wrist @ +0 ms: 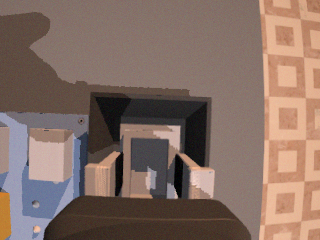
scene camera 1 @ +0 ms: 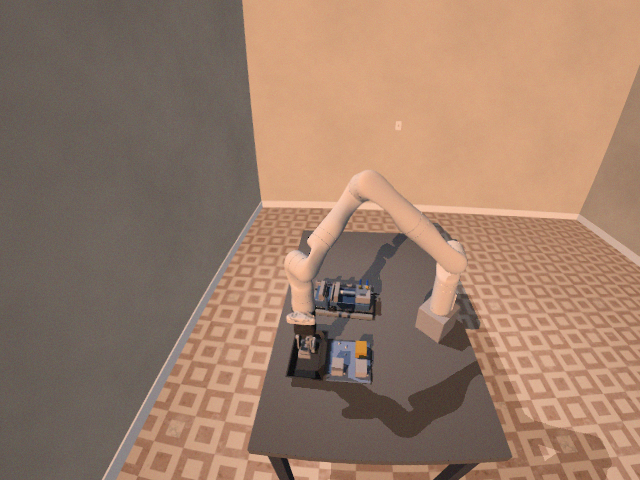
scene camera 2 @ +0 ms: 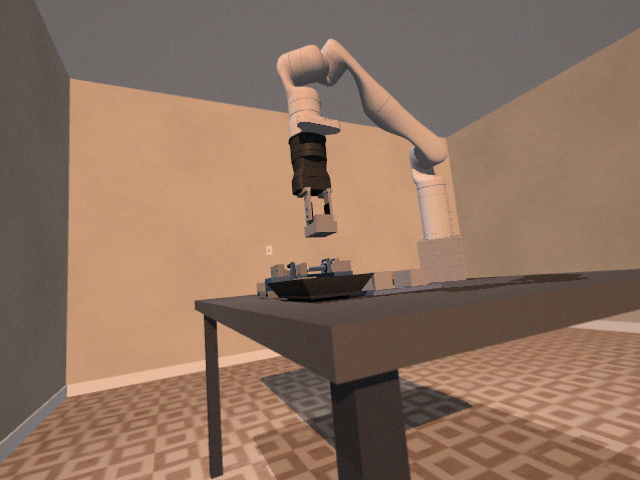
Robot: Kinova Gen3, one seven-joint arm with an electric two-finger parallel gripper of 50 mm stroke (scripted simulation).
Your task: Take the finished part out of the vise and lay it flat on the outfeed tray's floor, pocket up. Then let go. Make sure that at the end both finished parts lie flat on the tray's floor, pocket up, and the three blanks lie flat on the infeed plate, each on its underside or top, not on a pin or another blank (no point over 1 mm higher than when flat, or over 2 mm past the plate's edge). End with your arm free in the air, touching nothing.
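My gripper [scene camera 2: 319, 221] is there for me to see, and the wrist view shows me that same gripper [wrist: 148, 168].
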